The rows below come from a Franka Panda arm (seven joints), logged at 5 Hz.
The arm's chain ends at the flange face. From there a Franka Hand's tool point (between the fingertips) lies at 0.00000 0.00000 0.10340 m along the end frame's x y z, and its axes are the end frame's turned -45 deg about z.
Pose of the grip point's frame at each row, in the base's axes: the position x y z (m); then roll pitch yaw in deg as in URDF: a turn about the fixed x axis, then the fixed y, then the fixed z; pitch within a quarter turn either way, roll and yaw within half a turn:
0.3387, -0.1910, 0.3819, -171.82, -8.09, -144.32
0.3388, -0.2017, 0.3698, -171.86, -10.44, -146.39
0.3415, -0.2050, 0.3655, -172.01, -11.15, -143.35
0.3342, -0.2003, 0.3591, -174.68, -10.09, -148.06
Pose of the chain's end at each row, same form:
0.3418, -0.1706, 0.4832, -168.51, 0.01, 171.26
0.3461, -0.1792, 0.4705, -166.90, -1.70, 169.16
0.3488, -0.1816, 0.4660, -166.50, -2.31, 172.16
0.3444, -0.1826, 0.4605, -169.12, -3.40, 167.09

